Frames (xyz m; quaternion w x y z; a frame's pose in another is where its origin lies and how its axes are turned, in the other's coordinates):
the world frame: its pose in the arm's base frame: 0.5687 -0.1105 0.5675 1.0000 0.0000 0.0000 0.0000
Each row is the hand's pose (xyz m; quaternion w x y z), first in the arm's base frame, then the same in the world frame.
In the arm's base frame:
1: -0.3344 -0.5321 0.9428 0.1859 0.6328 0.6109 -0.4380
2: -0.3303 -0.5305 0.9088 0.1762 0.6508 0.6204 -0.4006
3: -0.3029 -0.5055 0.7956 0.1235 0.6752 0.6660 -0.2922
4: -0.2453 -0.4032 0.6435 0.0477 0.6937 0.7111 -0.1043
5: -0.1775 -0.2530 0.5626 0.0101 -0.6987 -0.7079 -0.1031
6: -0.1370 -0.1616 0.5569 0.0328 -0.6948 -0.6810 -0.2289
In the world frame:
1: -0.9031 -0.4216 0.3753 0.1859 0.6328 0.6109 -0.4380
2: -0.8990 -0.4200 0.3413 0.1762 0.6508 0.6204 -0.4006
3: -0.8716 -0.3950 0.2281 0.1235 0.6752 0.6660 -0.2922
4: -0.8140 -0.2927 0.0760 0.0477 0.6937 0.7111 -0.1043
5: -0.7462 -0.1425 -0.0049 0.0101 -0.6987 -0.7079 -0.1031
6: -0.7057 -0.0511 -0.0106 0.0328 -0.6948 -0.6810 -0.2289

